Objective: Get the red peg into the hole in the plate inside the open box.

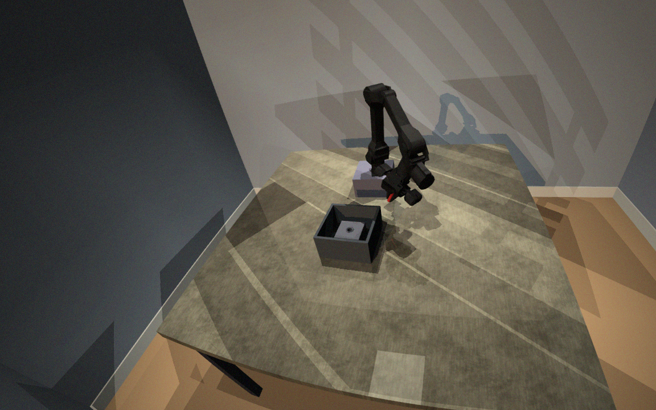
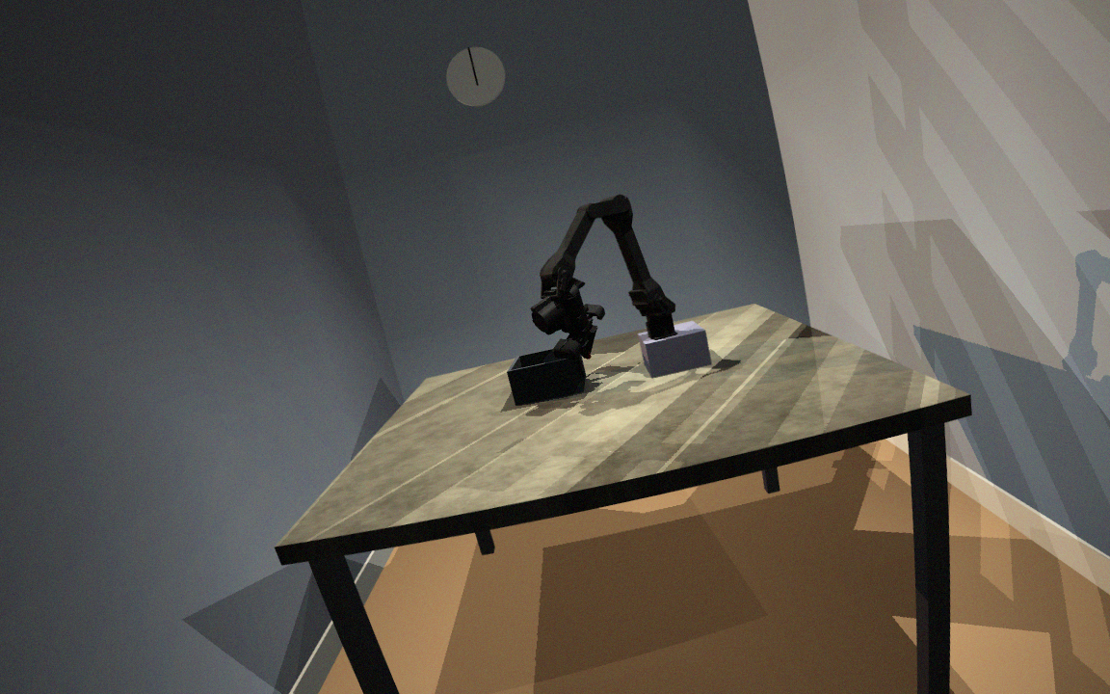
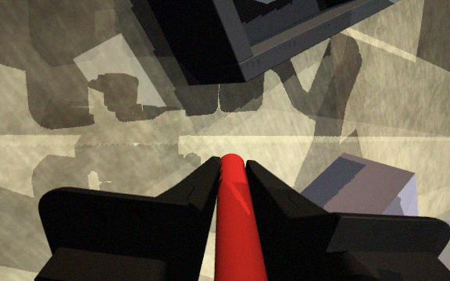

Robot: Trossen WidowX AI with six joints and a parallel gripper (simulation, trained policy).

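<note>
The grey plate is 15 cm to the right of my gripper tip, 10 cm ahead of it and 6 cm below it. From my gripper tip the other things lie so: red peg: 3 cm above, 2 cm to the left; dark box: 15 cm to the right, 10 cm ahead, 7 cm below.
</note>
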